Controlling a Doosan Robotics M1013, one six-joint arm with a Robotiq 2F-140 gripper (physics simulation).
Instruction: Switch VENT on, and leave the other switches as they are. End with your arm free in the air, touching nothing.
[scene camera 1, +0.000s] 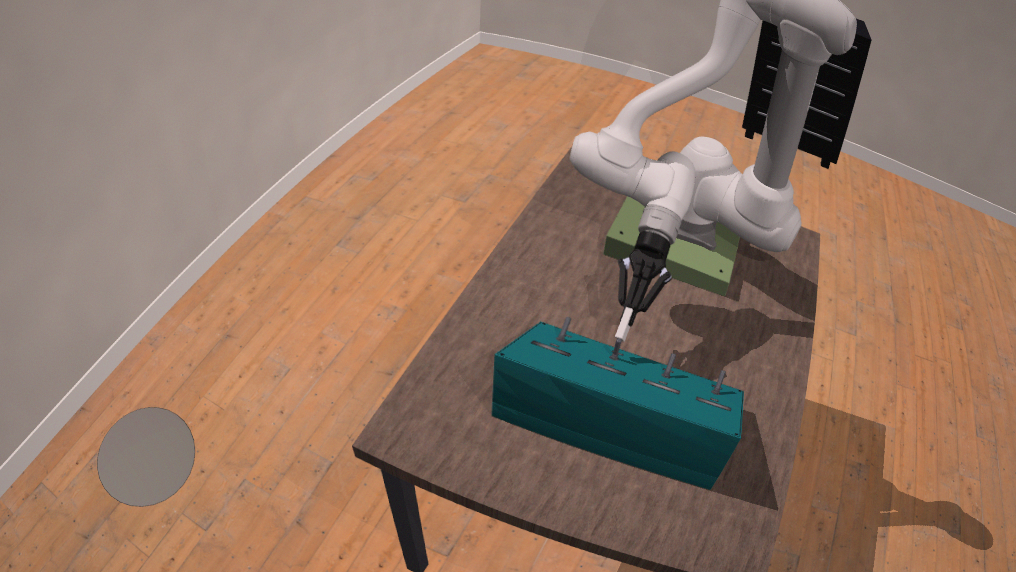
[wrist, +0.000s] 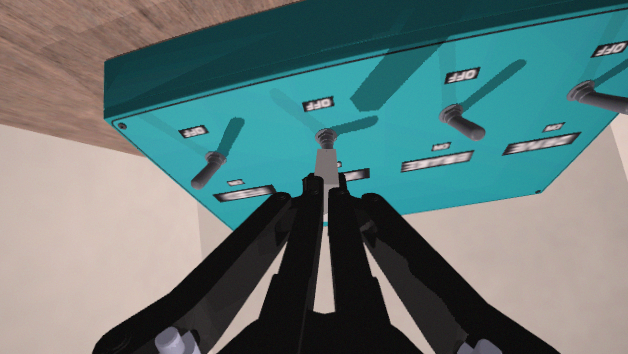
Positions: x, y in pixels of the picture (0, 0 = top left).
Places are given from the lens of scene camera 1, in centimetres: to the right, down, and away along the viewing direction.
gripper (scene camera 1: 619, 339): 23, 11, 141
teal switch box (scene camera 1: 573, 389): 12, 19, 124
